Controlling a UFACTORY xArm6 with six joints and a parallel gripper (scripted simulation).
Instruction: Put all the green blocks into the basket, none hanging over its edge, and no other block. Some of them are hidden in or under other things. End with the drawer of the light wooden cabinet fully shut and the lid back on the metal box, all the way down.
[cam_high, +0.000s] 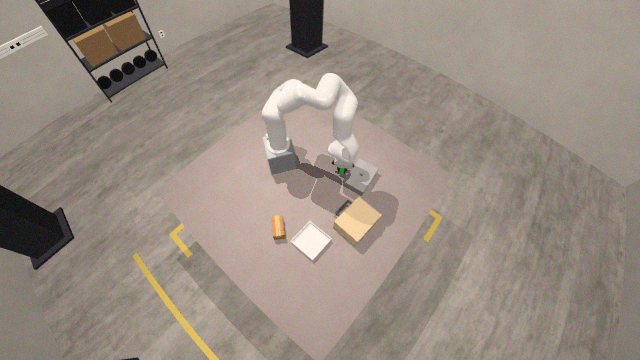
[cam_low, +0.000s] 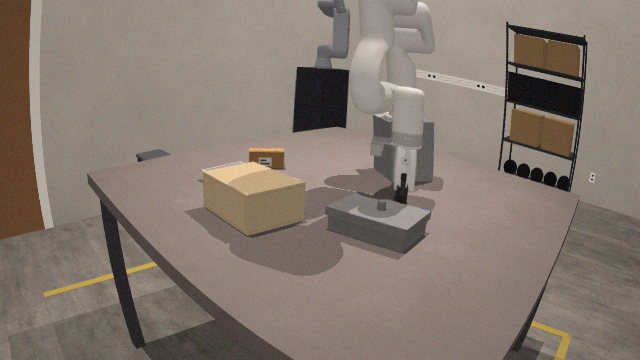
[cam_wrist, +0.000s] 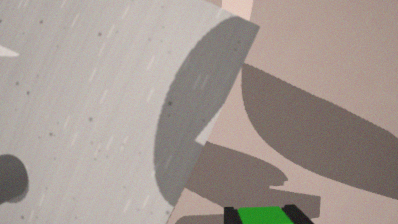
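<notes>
My hand is 440 mm to the left of the white basket, 160 mm short of it and 10 mm above it. Also, from my hand: metal box (120 mm ahead, 30 mm to the left); blue block (60 mm to the left, 10 mm below, 10 mm behind); grey metal lid (120 mm ahead, 30 mm to the left, 30 mm above).
</notes>
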